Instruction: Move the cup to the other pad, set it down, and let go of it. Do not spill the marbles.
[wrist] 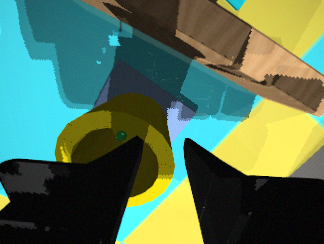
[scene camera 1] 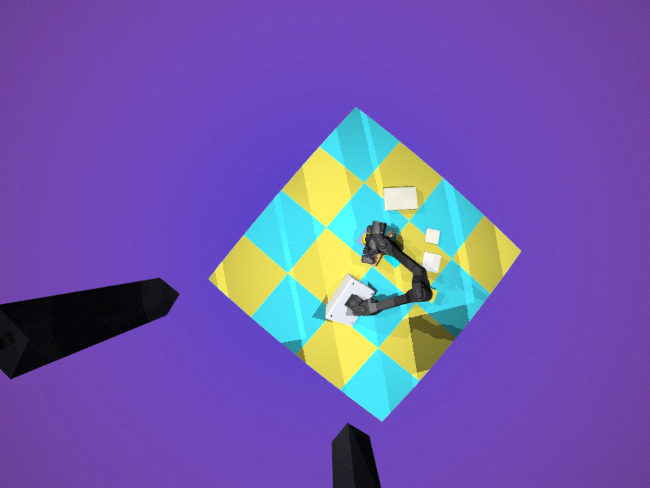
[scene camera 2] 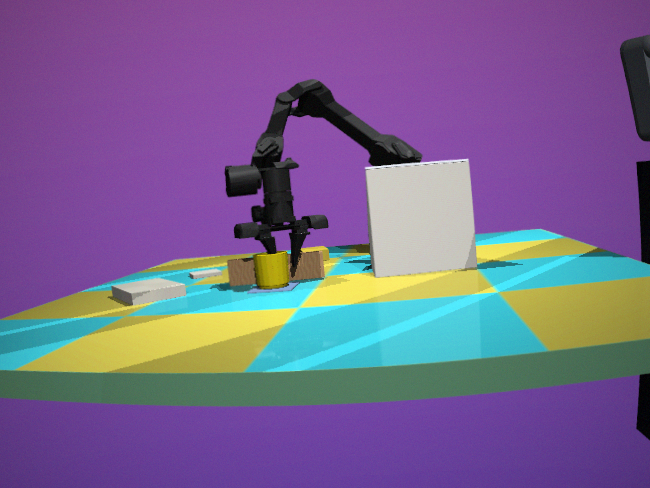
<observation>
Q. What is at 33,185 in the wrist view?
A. The gripper.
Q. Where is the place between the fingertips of the gripper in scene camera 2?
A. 285,268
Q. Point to a long wooden block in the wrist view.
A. At 227,44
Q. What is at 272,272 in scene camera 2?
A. A yellow cup.
</observation>
